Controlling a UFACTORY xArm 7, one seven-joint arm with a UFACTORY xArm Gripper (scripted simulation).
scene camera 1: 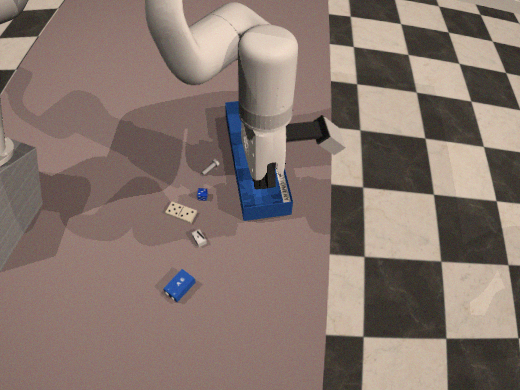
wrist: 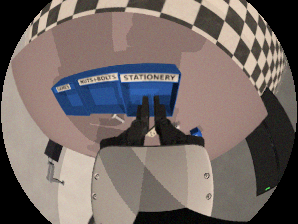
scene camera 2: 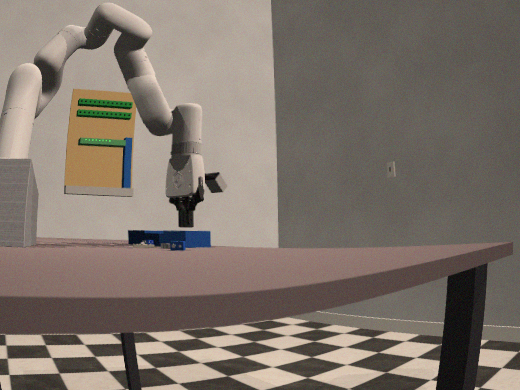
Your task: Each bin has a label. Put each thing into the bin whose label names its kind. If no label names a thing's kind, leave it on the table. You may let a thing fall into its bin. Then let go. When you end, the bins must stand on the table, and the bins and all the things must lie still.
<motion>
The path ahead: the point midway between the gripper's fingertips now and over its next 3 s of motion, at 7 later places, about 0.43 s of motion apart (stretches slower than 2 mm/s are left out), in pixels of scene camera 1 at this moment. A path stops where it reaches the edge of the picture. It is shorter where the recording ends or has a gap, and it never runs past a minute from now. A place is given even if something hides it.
My gripper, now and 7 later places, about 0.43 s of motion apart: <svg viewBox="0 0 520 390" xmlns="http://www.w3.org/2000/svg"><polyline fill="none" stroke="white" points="262,183 263,191 262,194 263,190 262,184 262,174 258,147 257,143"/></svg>
</motion>
